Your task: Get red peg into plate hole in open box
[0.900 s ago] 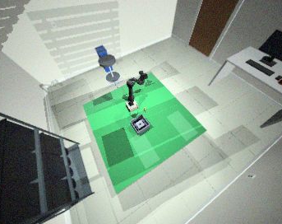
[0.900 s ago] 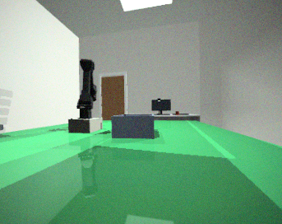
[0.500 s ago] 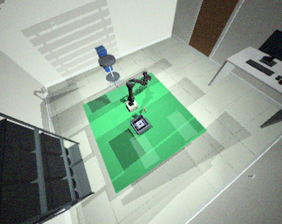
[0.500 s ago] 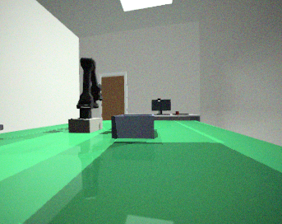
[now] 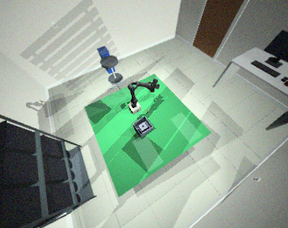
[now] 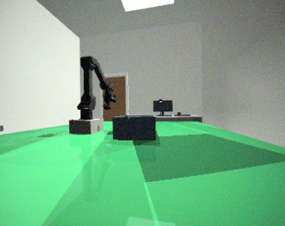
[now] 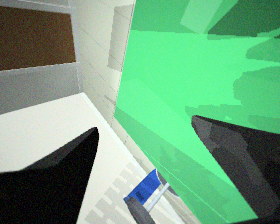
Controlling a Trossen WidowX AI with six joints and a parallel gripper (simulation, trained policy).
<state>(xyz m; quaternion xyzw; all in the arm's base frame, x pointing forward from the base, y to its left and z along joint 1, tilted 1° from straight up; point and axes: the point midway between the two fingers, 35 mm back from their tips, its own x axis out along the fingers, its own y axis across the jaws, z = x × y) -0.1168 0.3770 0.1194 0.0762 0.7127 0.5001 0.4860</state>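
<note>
Right now the red peg is 280 mm ahead of my gripper tip, 250 mm to the right of it and 130 mm below it. Also, from my gripper tip: plate: 470 mm ahead, 410 mm to the right, 130 mm below; then grey box: 470 mm ahead, 410 mm to the right, 150 mm below.
</note>
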